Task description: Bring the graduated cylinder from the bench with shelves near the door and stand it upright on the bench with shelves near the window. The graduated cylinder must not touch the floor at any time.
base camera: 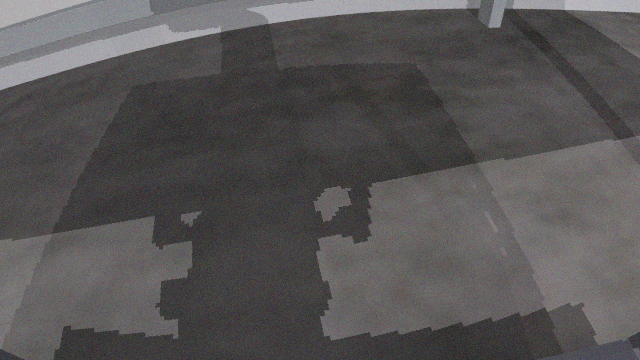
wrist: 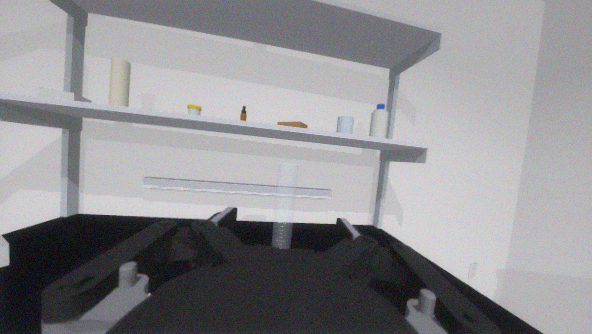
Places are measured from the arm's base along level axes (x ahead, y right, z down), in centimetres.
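Pixels of known places: gripper, between the fingertips: (wrist: 286, 223).
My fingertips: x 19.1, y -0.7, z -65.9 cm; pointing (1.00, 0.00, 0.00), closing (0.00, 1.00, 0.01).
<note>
Ahead of a thing's pixels: the offset from my fingertips to its top centre. "*": to the spot under its first point. Level surfaces: height alone.
The graduated cylinder {dx +23.4, dy -0.8, dz -4.2 cm} (wrist: 285, 202) is clear and pale blue and stands upright on the black-topped bench {dz +29.3 cm} (wrist: 37, 245). Its base is hidden behind the gripper body. My gripper (wrist: 286, 223) is open, with one finger to the left of the cylinder and one to the right in the wrist view. The view is low and nearly level, and wide gaps show between the cylinder and both fingertips. The cylinder does not show in the base camera view.
A grey shelf {dz -14.5 cm} (wrist: 225, 125) above the bench holds a cream cylinder {* dx +48.1, dy -63.0, dz -26.0 cm} (wrist: 119, 82), a yellow-lidded jar {* dx +55.9, dy -40.4, dz -20.4 cm} (wrist: 194, 110), an orange dropper bottle {* dx +61.8, dy -22.9, dz -21.9 cm} (wrist: 243, 114), a brown block {* dx +59.4, dy -1.7, dz -19.2 cm} (wrist: 292, 124), a light blue cup {* dx +61.2, dy +20.8, dz -21.8 cm} (wrist: 345, 124) and a blue-capped bottle {* dx +65.7, dy +37.4, dz -25.2 cm} (wrist: 379, 122). A grey leg {* dx +76.5, dy +47.0, dz +101.6 cm} (base camera: 492, 14) stands at the wall.
</note>
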